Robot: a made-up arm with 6 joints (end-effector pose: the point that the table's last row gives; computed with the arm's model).
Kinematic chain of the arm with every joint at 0, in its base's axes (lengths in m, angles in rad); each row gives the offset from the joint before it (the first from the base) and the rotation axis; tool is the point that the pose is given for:
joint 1: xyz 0 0 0.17 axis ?
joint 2: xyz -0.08 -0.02 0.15 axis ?
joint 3: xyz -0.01 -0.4 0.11 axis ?
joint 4: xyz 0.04 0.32 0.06 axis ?
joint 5: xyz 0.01 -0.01 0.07 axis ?
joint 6: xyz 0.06 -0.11 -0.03 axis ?
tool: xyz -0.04 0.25 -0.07
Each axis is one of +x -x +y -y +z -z.
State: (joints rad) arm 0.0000 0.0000 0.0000 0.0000 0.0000 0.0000
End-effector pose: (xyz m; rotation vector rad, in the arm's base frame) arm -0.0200 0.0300 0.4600 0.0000 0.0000 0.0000
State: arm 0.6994 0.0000 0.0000 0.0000 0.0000 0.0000
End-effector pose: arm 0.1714 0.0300 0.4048 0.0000 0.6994 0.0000
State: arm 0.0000 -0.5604 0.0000 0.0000 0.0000 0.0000
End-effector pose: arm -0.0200 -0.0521 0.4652 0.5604 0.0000 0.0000
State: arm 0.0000 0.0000 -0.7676 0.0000 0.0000 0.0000
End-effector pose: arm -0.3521 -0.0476 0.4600 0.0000 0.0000 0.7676
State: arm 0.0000 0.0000 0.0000 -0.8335 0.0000 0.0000
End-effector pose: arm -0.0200 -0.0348 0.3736 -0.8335 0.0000 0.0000
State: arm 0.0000 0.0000 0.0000 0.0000 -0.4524 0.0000
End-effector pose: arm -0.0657 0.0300 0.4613 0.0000 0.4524 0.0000
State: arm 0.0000 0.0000 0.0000 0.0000 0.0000 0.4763
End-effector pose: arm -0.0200 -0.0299 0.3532 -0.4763 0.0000 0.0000
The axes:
joint 1: +y
joint 2: -x
joint 3: -z
joint 4: +x
joint 5: -y
joint 6: -x

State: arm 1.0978 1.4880 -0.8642 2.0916 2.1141 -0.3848
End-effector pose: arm 0.2884 0.2041 0.5389 0.1710 -0.2323 -0.5056
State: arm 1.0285 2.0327 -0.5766 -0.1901 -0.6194 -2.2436
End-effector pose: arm 0.0899 0.4487 0.2385 -0.5178 1.1046 -0.5851
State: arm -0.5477 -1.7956 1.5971 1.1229 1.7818 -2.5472
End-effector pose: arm 0.1098 0.1079 0.1040 -0.8545 2.6831 0.8901
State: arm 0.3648 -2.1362 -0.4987 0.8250 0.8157 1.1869
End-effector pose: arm 0.0455 -0.0585 0.3254 1.7176 0.1697 -0.9543
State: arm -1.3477 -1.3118 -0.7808 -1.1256 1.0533 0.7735
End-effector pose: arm -0.2065 -0.1586 0.1206 0.1882 -2.9948 -0.7441
